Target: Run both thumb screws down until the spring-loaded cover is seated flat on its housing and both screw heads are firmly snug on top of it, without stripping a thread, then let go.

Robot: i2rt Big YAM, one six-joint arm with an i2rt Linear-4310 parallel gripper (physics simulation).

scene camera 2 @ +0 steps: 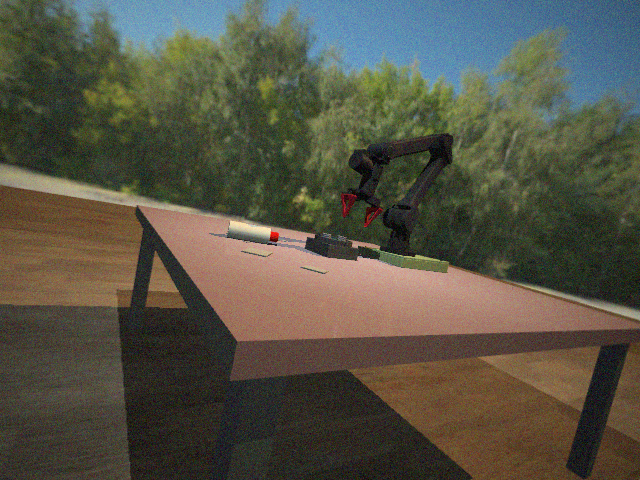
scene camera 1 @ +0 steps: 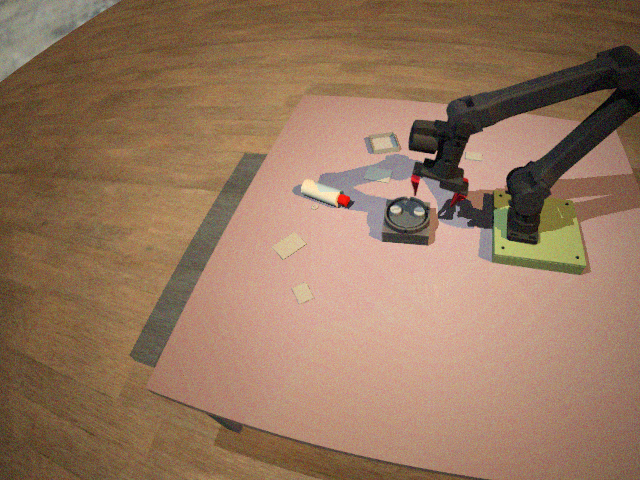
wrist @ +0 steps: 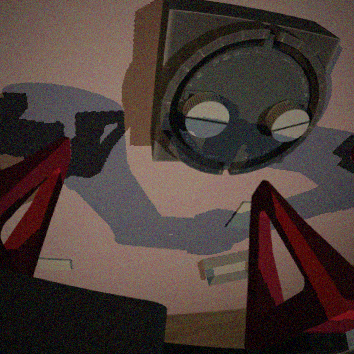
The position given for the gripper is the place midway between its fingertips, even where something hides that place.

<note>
The table carries a white tube with red cap [scene camera 2: 238,230] and a framed tile [wrist: 224,268]. Further things: the gripper [scene camera 1: 433,200].
The white tube with red cap also shows in scene camera 1 [scene camera 1: 324,193]. The gripper shows as well in scene camera 2 [scene camera 2: 355,222] and in the wrist view [wrist: 166,167].
</note>
